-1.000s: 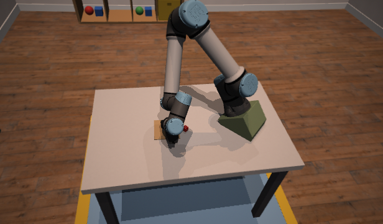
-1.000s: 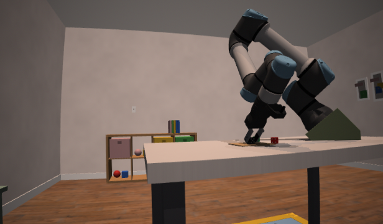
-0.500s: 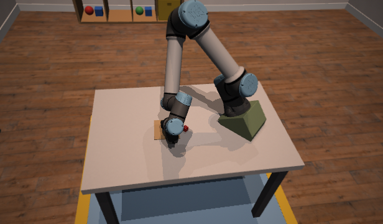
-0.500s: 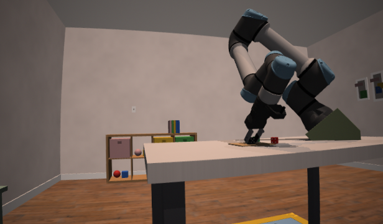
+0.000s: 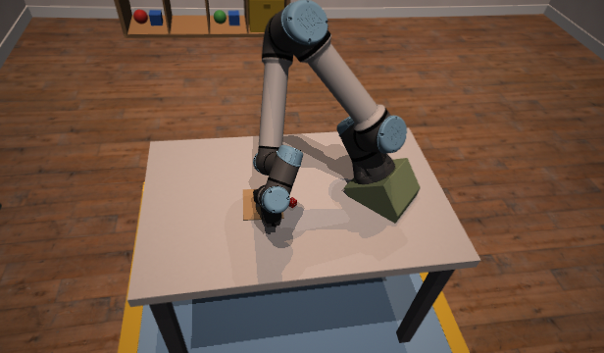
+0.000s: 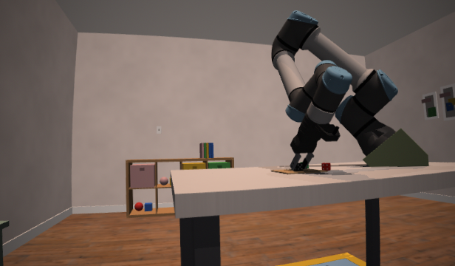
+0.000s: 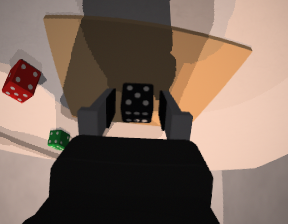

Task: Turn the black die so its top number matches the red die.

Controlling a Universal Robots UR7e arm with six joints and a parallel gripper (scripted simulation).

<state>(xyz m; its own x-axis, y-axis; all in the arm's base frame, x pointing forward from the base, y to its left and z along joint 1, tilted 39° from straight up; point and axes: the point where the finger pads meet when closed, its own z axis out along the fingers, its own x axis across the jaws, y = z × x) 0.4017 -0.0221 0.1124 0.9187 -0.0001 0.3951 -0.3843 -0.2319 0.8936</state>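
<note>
The black die is 10 mm to the right of my hand and 10 mm below it. From my hand the other things lie so: red die 100 mm behind, 30 mm to the left, 10 mm below; then green die 150 mm behind, 110 mm to the right, 10 mm below; then tan mat 10 mm to the right, 20 mm below.
</note>
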